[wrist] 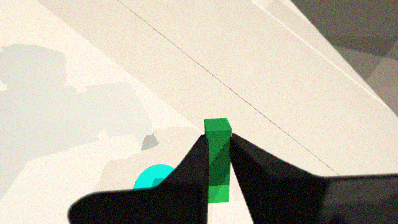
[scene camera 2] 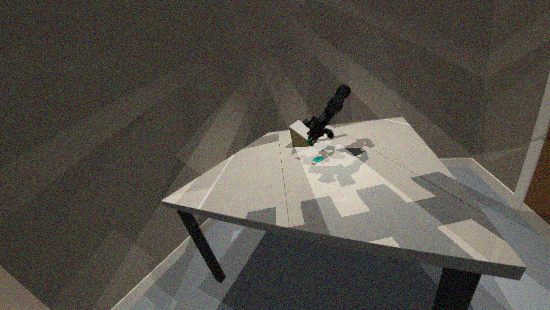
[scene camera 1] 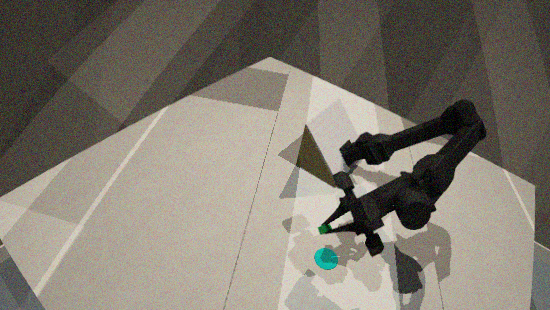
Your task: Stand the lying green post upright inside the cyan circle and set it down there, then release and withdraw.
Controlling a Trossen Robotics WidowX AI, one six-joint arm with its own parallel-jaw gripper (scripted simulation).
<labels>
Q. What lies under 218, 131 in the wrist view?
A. A green post.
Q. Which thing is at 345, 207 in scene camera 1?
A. My gripper.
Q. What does my gripper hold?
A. A green post.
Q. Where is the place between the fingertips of my gripper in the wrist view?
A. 217, 139
</labels>
